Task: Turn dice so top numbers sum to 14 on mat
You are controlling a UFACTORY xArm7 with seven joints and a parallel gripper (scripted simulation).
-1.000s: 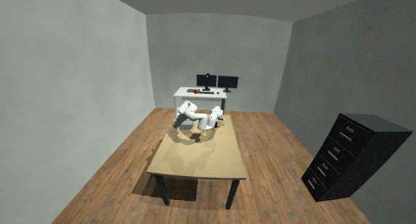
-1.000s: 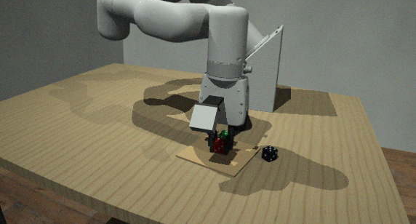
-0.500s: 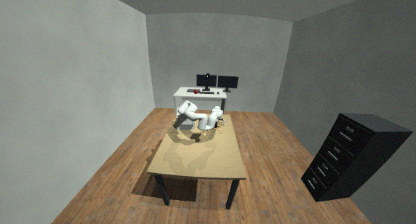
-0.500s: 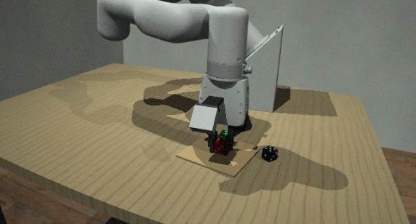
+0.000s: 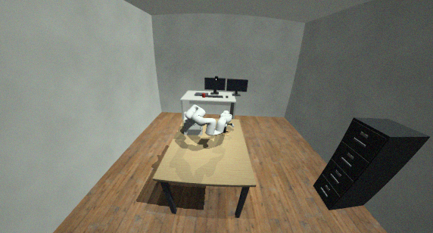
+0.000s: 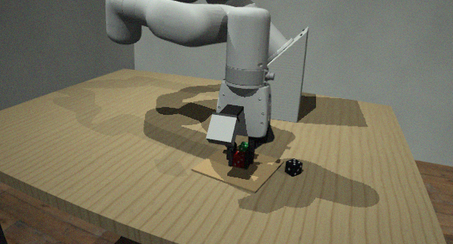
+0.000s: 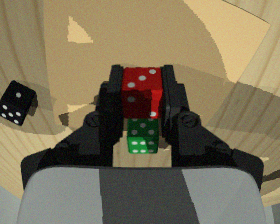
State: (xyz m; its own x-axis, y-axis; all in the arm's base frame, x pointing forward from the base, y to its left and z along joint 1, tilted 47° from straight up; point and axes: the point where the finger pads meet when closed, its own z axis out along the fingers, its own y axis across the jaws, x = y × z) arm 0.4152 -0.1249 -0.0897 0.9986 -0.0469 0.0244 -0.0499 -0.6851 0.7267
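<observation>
Right now the red die is 10 mm below my hand. Round my hand: green die: 50 mm behind, 10 mm below; black die: 110 mm to the left, 10 mm below, 10 mm behind; tan mat: 20 mm below.
</observation>
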